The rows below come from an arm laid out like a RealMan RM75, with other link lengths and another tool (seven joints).
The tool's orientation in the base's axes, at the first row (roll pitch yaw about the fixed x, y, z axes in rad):
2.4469, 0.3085, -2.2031
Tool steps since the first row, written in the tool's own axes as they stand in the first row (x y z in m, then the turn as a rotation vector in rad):
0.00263, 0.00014, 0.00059, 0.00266, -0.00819, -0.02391
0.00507, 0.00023, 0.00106, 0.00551, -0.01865, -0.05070
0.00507, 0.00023, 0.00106, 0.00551, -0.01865, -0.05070
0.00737, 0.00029, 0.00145, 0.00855, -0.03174, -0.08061
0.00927, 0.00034, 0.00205, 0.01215, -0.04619, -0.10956
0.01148, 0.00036, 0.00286, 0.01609, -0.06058, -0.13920
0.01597, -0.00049, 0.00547, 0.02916, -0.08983, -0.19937
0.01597, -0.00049, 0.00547, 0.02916, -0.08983, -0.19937
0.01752, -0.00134, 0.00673, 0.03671, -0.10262, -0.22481
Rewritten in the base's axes. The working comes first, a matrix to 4 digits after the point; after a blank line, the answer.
The tool's axes in the first row as the columns of a matrix, in the base's axes (used below as rounded here):
-0.5631, -0.7346, -0.3785
-0.7686, 0.2972, 0.5665
-0.3036, 0.6099, -0.7320

-0.00181, -0.00165, -0.00114, 0.01357, -0.01802, 0.01170
-0.00343, -0.00323, -0.00217, 0.02979, -0.03850, 0.02406
-0.00343, -0.00323, -0.00217, 0.02979, -0.03850, 0.02406
-0.00491, -0.00476, -0.00312, 0.04901, -0.06167, 0.03705
-0.00625, -0.00586, -0.00411, 0.06856, -0.08513, 0.04834
-0.00781, -0.00710, -0.00536, 0.08813, -0.10923, 0.06006
-0.01070, -0.00932, -0.00915, 0.12503, -0.16205, 0.08230
-0.01070, -0.00932, -0.00915, 0.12503, -0.16205, 0.08230
-0.01143, -0.01005, -0.01106, 0.13980, -0.18607, 0.09083

